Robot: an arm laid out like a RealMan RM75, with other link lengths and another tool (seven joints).
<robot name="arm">
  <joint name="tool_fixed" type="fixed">
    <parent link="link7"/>
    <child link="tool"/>
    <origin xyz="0.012 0.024 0.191" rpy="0 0.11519 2.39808"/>
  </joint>
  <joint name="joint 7" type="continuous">
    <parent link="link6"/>
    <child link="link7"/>
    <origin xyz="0 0 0.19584"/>
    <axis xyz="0 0 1"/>
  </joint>
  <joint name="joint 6" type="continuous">
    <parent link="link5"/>
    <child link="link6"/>
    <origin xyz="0 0 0"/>
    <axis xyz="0 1 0"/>
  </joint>
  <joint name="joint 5" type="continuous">
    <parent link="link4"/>
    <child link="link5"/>
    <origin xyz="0 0 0.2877"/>
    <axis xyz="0 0 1"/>
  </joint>
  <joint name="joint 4" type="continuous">
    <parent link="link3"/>
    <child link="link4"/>
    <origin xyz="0 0 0"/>
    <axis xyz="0 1 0"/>
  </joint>
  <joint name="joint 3" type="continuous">
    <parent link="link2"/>
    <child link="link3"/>
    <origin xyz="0 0 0.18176"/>
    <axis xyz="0 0 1"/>
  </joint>
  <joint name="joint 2" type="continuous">
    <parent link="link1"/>
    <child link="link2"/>
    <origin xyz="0 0 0"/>
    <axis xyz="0 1 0"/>
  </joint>
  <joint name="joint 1" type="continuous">
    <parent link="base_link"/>
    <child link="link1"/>
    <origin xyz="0 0 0.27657"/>
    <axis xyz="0 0 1"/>
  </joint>
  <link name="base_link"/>
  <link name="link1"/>
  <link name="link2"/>
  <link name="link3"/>
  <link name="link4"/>
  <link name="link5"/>
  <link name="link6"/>
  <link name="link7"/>
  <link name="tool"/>
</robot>
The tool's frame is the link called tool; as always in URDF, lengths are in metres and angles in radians. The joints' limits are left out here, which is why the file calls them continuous.
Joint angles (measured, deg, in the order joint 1, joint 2, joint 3, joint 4, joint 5, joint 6, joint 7), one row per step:
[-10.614 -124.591 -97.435 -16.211 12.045 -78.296 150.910]
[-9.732 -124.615 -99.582 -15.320 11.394 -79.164 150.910]
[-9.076 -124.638 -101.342 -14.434 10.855 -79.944 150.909]
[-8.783 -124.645 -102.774 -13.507 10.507 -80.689 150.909]
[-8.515 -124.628 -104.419 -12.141 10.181 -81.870 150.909]
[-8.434 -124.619 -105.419 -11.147 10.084 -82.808 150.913]
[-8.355 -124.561 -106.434 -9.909 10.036 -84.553 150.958]
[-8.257 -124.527 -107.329 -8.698 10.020 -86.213 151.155]
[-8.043 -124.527 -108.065 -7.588 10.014 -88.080 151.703]
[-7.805 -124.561 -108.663 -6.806 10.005 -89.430 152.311]
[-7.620 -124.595 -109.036 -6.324 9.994 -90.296 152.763]
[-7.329 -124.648 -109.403 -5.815 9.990 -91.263 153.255]
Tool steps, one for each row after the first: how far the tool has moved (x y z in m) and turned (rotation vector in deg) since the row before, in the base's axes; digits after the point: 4 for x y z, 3 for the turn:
[-0.0206 -0.0044 0.0164 2.148 -0.764 2.421]
[-0.0169 -0.0049 0.0128 1.730 -0.616 1.985]
[-0.0120 -0.0044 0.0092 1.289 -0.467 1.399]
[-0.0129 -0.0068 0.0097 1.438 -0.525 1.466]
[-0.0064 -0.0049 0.0051 0.825 -0.305 0.702]
[-0.0033 -0.0071 0.0068 1.117 -0.228 0.206]
[-0.0029 -0.0071 0.0054 0.989 -0.067 0.213]
[-0.0011 -0.0079 0.0052 1.076 0.306 0.044]
[-0.0014 -0.0062 0.0039 0.877 0.398 0.184]
[-0.0009 -0.0041 0.0025 0.578 0.312 0.149]
[-0.0012 -0.0050 0.0025 0.613 0.341 0.199]

